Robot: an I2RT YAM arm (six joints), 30 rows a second.
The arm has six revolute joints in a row. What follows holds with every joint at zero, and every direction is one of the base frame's. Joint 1 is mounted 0.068 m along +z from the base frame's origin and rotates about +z. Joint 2 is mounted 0.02 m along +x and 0.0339 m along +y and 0.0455 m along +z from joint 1 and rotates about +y. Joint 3 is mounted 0.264 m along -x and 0.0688 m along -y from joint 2 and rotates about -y. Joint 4 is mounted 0.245 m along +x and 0.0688 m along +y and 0.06 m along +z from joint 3 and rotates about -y. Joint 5 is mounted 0.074 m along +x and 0.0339 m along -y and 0.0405 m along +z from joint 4 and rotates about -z. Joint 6 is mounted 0.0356 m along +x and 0.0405 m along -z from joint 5 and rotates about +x. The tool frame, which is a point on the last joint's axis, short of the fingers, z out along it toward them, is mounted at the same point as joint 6; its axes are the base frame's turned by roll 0, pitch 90 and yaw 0 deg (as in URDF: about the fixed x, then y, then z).
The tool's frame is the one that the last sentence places.
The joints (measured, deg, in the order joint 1, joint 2, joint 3, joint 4, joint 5, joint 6), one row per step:
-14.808, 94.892, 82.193, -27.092, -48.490, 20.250
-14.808, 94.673, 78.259, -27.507, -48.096, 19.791
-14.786, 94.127, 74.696, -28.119, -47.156, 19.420
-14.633, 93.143, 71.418, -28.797, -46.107, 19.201
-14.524, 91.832, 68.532, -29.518, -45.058, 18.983
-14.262, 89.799, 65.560, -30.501, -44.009, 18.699
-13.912, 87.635, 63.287, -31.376, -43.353, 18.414
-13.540, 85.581, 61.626, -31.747, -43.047, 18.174
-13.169, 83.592, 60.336, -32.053, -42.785, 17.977
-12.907, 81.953, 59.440, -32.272, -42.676, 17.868
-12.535, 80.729, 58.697, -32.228, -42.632, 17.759
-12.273, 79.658, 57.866, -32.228, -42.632, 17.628
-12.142, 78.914, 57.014, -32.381, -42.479, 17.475
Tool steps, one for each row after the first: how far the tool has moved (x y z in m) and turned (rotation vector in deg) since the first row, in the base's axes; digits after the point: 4 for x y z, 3 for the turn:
-0.0056, 0.0013, -0.0216, 0.494, 3.787, -0.090
-0.0131, 0.0030, -0.0393, 0.543, 7.245, -0.558
-0.0220, 0.0059, -0.0528, 0.408, 10.189, -1.003
-0.0316, 0.0086, -0.0622, 0.077, 12.487, -1.464
-0.0435, 0.0127, -0.0685, -0.431, 14.389, -1.715
-0.0542, 0.0171, -0.0704, -0.906, 15.305, -1.623
-0.0627, 0.0211, -0.0693, -1.334, 15.199, -1.334
-0.0702, 0.0248, -0.0668, -1.783, 14.746, -1.054
-0.0761, 0.0274, -0.0641, -2.077, 14.187, -0.833
-0.0802, 0.0303, -0.0623, -2.334, 13.612, -0.459
-0.0843, 0.0325, -0.0619, -2.498, 13.296, -0.142
-0.0879, 0.0339, -0.0633, -2.666, 13.487, -0.024

